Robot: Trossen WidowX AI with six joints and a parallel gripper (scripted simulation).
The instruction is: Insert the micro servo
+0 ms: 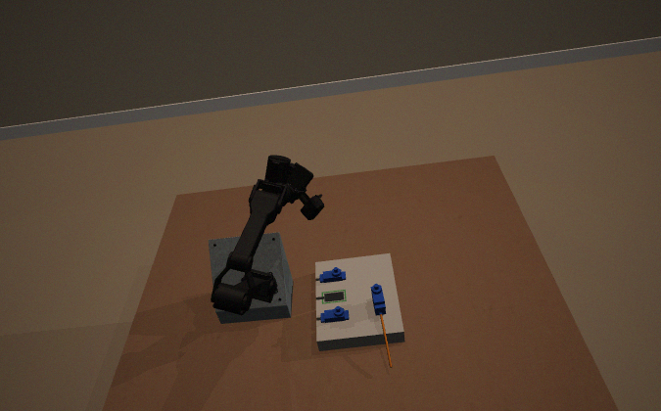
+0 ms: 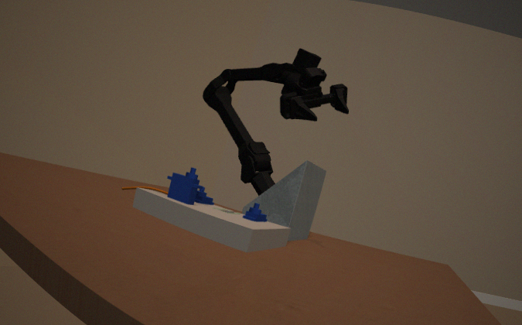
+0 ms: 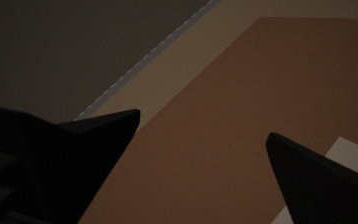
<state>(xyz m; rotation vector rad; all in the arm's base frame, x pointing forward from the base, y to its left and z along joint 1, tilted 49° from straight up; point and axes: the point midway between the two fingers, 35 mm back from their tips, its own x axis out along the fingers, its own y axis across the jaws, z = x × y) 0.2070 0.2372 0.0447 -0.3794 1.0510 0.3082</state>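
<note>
My gripper tip is now 31 cm above the pale deck, 20 cm to the left of it and 11 cm short of it.
</note>
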